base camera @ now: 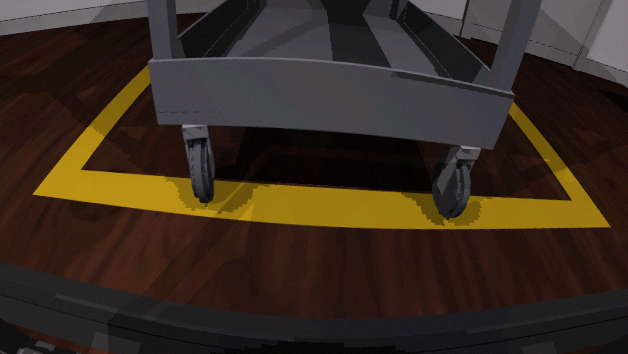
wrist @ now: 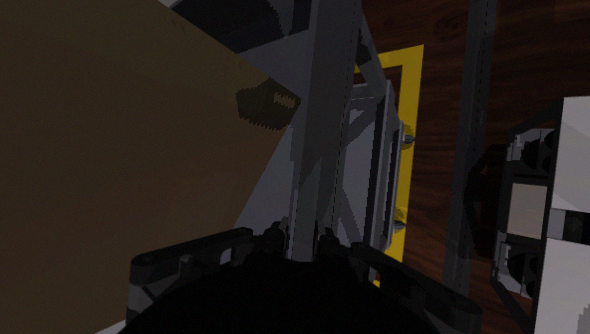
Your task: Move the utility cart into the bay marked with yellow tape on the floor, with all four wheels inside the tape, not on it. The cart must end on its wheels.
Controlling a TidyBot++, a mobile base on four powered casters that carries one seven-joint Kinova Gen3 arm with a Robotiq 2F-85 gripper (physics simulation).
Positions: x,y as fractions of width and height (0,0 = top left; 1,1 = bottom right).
Scene:
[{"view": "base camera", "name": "yellow tape bay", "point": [0.48,0.58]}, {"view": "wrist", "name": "my gripper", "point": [0.51,0.69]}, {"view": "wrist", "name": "brown cardboard box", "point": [0.23,0.40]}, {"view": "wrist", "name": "yellow tape bay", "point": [0.70,0.18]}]

